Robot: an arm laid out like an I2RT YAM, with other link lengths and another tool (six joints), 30 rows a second.
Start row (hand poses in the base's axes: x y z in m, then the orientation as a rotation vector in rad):
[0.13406 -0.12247 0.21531 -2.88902 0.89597 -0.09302]
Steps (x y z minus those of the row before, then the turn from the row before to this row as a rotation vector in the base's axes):
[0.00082 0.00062 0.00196 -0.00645 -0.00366 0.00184]
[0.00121 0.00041 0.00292 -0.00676 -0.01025 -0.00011]
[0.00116 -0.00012 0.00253 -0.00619 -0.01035 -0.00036]
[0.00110 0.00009 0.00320 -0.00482 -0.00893 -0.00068]
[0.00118 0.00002 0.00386 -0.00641 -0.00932 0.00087]
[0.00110 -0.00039 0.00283 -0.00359 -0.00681 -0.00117]
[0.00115 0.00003 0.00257 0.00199 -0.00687 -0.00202]
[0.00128 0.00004 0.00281 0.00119 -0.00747 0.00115]
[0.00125 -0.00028 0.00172 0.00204 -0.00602 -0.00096]
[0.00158 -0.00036 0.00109 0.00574 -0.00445 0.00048]
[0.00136 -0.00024 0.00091 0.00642 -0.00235 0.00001]
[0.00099 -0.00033 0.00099 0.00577 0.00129 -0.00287]
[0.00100 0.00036 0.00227 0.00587 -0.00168 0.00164]
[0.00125 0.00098 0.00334 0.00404 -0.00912 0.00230]
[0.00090 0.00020 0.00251 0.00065 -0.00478 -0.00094]
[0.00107 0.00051 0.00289 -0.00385 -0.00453 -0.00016]
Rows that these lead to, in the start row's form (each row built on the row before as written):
[0.13488 -0.12185 0.21727 -2.89460 0.89404 -0.10119]
[0.13609 -0.12144 0.22019 -2.89756 0.89391 -0.11918]
[0.13725 -0.12156 0.22272 -2.89976 0.89398 -0.13709]
[0.13835 -0.12147 0.22592 -2.90095 0.89446 -0.15234]
[0.13953 -0.12145 0.22978 -2.90402 0.89288 -0.16883]
[0.14063 -0.12184 0.23261 -2.90449 0.89416 -0.18049]
[0.14178 -0.12181 0.23518 -2.89945 0.89572 -0.18951]
[0.14306 -0.12177 0.23799 -2.89615 0.89266 -0.19951]
[0.14431 -0.12205 0.23971 -2.89174 0.89278 -0.20716]
[0.14589 -0.12241 0.24080 -2.88506 0.89047 -0.21056]
[0.14725 -0.12265 0.24171 -2.87833 0.88910 -0.21066]
[0.14824 -0.12298 0.24270 -2.87240 0.89263 -0.20620]
[0.14924 -0.12262 0.24497 -2.86705 0.88906 -0.20545]
[0.15049 -0.12164 0.24831 -2.86096 0.88348 -0.21606]
[0.15139 -0.12144 0.25082 -2.85828 0.88387 -0.22258]
[0.15246 -0.12093 0.25371 -2.86010 0.88380 -0.23093]

